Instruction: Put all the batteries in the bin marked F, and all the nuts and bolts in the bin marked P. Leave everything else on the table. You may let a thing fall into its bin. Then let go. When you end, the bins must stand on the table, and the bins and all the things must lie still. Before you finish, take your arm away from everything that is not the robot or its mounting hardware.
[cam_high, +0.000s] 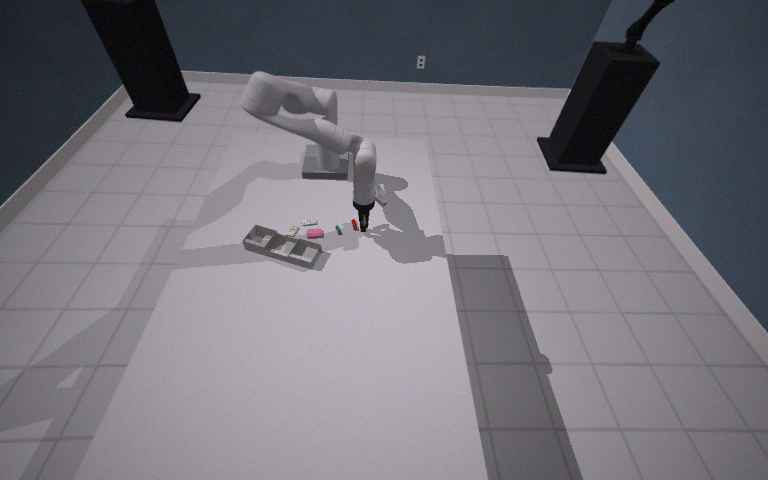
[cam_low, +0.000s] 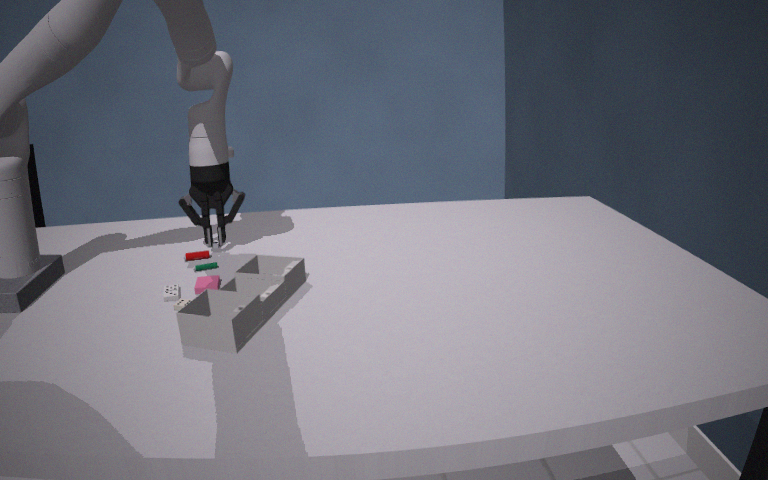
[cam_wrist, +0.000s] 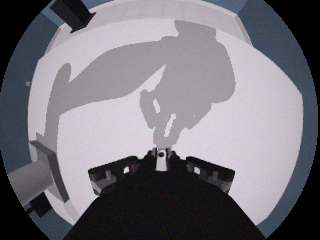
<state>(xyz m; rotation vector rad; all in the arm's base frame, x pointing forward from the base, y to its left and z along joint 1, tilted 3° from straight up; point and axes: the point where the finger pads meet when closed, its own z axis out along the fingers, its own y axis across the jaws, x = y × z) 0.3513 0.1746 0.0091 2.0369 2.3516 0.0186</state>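
Now: the red battery 30 mm behind my hand, 40 mm to the right of it and 30 mm below it. Also, from my hand: pink block: 30 mm ahead, 180 mm to the right, 30 mm below; grey nut: 20 mm below; green battery: 90 mm to the right, 30 mm below.
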